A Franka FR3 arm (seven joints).
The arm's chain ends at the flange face. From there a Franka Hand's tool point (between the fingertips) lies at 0.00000 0.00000 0.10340 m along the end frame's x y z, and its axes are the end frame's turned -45 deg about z.
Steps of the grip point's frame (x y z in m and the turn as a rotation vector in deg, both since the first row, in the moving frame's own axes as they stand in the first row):
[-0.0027 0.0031 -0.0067 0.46 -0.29 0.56]
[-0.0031 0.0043 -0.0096 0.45 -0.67 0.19]
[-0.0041 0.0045 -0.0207 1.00 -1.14 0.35]
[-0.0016 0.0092 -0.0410 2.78 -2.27 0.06]
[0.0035 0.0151 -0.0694 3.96 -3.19 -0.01]
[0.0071 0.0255 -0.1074 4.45 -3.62 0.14]
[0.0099 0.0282 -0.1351 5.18 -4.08 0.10]
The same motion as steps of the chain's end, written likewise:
[0.0012 0.0043 -0.0067 0.12 -0.53 0.56]
[0.0023 0.0050 -0.0096 -0.16 -0.79 0.19]
[0.0030 0.0059 -0.0207 -0.10 -1.51 0.35]
[0.0118 0.0083 -0.0408 0.36 -3.57 0.06]
[0.0223 0.0092 -0.0690 0.54 -5.06 -0.01]
[0.0333 0.0141 -0.1069 0.59 -5.71 0.14]
[0.0387 0.0144 -0.1344 0.78 -6.55 0.10]

